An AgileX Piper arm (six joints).
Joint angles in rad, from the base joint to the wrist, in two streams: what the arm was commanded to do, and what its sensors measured. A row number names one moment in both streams.
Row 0, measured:
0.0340 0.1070 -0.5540 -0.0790 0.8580 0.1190
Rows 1 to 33, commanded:
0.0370 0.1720 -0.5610 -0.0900 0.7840 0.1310
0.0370 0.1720 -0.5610 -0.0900 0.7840 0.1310
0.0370 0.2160 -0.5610 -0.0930 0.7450 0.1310
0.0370 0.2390 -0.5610 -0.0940 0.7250 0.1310
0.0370 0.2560 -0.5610 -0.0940 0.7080 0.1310
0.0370 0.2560 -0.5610 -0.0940 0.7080 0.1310
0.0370 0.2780 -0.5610 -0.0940 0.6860 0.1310
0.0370 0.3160 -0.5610 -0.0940 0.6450 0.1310
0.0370 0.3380 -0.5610 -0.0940 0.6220 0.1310
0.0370 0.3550 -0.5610 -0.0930 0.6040 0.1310
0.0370 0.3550 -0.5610 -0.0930 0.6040 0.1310
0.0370 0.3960 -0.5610 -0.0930 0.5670 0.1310
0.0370 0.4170 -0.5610 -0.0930 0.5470 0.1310
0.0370 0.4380 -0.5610 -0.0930 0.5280 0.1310
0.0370 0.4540 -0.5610 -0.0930 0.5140 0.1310
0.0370 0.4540 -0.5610 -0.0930 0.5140 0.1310
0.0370 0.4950 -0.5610 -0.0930 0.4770 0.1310
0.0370 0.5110 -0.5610 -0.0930 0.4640 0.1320
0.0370 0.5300 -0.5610 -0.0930 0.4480 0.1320
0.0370 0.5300 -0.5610 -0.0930 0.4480 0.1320
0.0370 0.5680 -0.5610 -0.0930 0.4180 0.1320
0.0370 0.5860 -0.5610 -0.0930 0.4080 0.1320
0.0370 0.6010 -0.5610 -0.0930 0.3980 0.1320
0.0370 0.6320 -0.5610 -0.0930 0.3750 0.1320
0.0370 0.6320 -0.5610 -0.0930 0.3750 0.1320
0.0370 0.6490 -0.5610 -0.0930 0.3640 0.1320
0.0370 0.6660 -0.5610 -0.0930 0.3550 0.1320
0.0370 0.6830 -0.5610 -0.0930 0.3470 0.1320
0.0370 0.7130 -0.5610 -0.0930 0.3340 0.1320
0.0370 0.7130 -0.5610 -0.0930 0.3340 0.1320
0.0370 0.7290 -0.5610 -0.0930 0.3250 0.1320
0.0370 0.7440 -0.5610 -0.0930 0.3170 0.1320
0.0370 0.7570 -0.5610 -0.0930 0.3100 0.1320
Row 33, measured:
0.0340 0.7390 -0.5540 -0.0870 0.3350 0.1330
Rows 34 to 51, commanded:
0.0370 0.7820 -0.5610 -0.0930 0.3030 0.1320
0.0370 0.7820 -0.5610 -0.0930 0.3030 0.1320
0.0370 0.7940 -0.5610 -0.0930 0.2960 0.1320
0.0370 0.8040 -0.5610 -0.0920 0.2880 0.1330
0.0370 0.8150 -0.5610 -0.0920 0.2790 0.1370
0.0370 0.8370 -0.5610 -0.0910 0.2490 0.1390
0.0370 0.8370 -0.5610 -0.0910 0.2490 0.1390
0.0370 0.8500 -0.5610 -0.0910 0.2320 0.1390
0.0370 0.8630 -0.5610 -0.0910 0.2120 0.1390
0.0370 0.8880 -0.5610 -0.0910 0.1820 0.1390
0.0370 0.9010 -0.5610 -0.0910 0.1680 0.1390
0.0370 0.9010 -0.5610 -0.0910 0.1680 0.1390
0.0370 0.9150 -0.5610 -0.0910 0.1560 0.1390
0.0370 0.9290 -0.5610 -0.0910 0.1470 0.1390
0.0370 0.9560 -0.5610 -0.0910 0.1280 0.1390
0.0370 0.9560 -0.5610 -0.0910 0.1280 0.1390
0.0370 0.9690 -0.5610 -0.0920 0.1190 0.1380
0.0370 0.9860 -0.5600 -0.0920 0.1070 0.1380
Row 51, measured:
0.0340 0.9550 -0.5540 -0.0870 0.1450 0.1360
